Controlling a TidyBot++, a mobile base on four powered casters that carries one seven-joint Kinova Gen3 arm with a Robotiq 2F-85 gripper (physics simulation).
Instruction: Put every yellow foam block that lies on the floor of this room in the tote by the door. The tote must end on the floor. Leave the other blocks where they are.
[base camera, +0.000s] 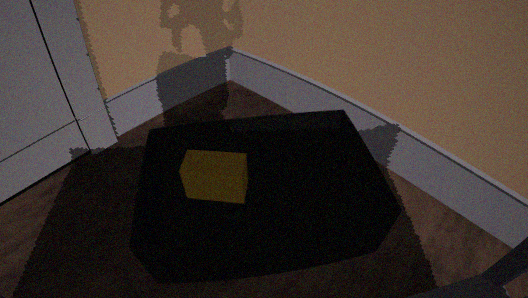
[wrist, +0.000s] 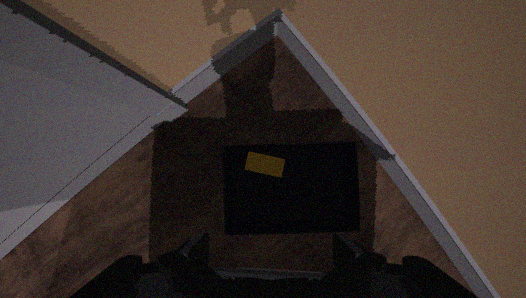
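There's a yellow foam block (base camera: 208, 175), and I can see a black tote (base camera: 315, 195) too; the wrist view also shows the tote (wrist: 318, 192). A door (base camera: 54, 79) is visible as well, and the wrist view shows that door (wrist: 77, 110) too. I also see my gripper (wrist: 270, 248).
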